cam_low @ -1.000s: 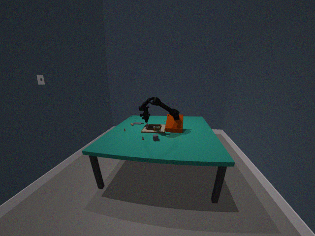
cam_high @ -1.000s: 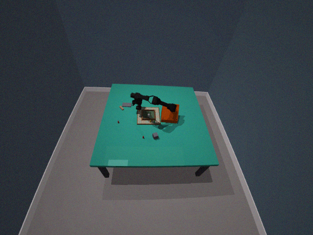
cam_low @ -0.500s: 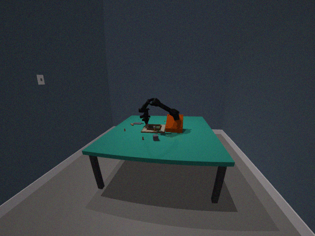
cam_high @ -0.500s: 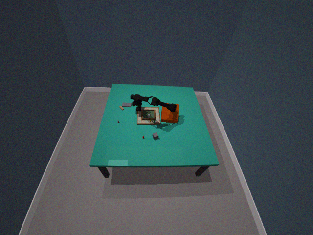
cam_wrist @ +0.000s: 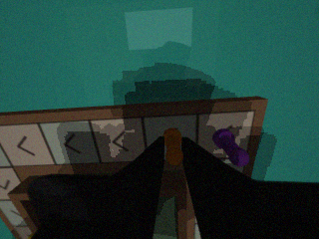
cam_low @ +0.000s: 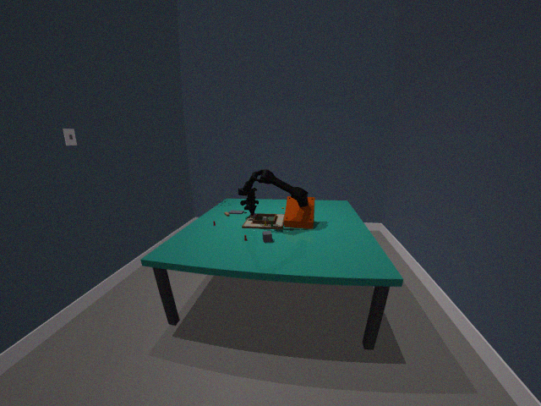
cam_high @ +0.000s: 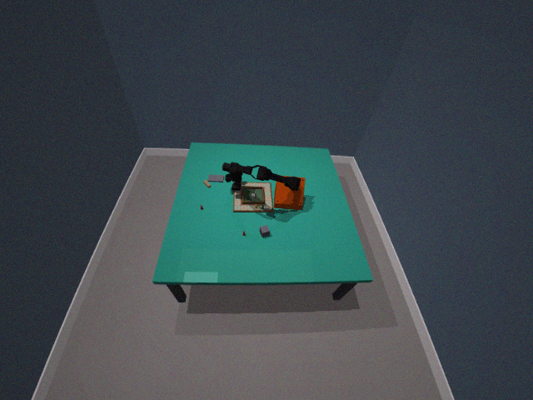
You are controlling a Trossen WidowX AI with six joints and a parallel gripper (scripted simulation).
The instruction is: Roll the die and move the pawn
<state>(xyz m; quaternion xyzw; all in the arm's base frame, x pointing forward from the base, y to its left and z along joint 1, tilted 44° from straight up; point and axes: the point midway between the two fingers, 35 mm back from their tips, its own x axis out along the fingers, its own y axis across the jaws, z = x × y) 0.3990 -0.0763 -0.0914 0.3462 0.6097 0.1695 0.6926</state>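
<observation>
My gripper tip is now 10 mm past the purple pawn, 40 mm to the left of it and 10 mm below it. From my gripper tip the other things lie so: dark green tray 110 mm behind, 80 mm to the left, 20 mm below; then orange pawn 10 mm above; then grey die 110 mm behind, 90 mm to the left.
</observation>
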